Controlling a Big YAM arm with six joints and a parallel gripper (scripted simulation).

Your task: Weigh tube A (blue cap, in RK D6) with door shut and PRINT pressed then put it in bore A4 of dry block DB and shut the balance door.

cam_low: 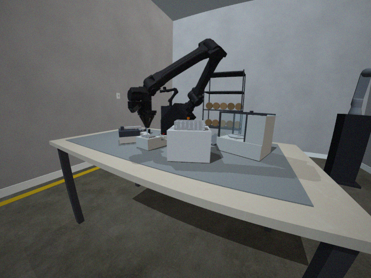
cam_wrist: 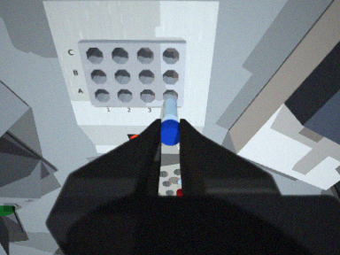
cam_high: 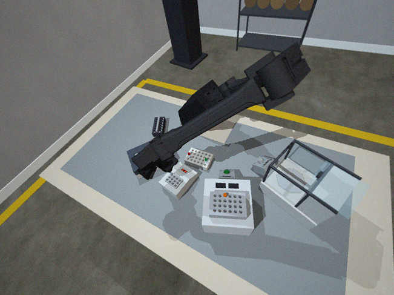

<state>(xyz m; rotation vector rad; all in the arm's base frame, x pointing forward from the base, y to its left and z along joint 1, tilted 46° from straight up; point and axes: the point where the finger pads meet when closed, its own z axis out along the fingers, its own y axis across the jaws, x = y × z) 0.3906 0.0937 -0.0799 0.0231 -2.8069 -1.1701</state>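
Now: hand 90 mm above the dry block DB, 30 mm to the right of it and 10 mm past it. Also, from my hand: spectrophotometer 180 mm to the right, 50 mm below, 20 mm behind; then mixer block 300 mm to the left, 40 mm above; then tube rack RK 160 mm behind, 100 mm below, 30 mm to the left.
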